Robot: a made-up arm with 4 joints.
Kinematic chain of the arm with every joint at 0, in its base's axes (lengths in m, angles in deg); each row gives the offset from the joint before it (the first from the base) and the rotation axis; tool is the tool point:
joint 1: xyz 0 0 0.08 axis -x
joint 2: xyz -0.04 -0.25 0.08 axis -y
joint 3: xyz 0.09 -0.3 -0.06 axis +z
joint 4: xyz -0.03 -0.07 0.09 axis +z
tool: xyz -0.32 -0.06 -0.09
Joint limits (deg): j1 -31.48..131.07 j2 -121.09..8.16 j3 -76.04..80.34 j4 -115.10..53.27
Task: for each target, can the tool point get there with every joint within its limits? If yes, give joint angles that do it. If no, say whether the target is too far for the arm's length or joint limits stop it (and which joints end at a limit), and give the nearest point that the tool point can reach.
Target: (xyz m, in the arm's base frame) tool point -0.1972 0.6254 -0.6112
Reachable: no: joint limits stop it (at a limit: joint 1, joint 3) | nearest point -0.0859 0.4703 0.1217 | short by 0.757 m
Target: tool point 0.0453 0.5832 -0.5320
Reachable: no: joint limits stop it (at a limit: joint 1, joint 3) | nearest point -0.0127 0.4625 0.1179 | short by 0.664 m
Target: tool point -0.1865 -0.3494 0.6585
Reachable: yes | joints 30.53 -70.98 -8.89 -5.20
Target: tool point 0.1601 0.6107 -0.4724
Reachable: no: joint limits stop it (at a limit: joint 1, joint 3) | nearest point 0.0265 0.4744 0.1265 | short by 0.629 m
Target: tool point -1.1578 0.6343 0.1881
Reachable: no: too far | nearest point -0.3443 0.4777 0.3709 | short by 0.848 m
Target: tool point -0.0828 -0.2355 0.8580
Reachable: yes | joints 57.01 -96.87 61.46 -40.40
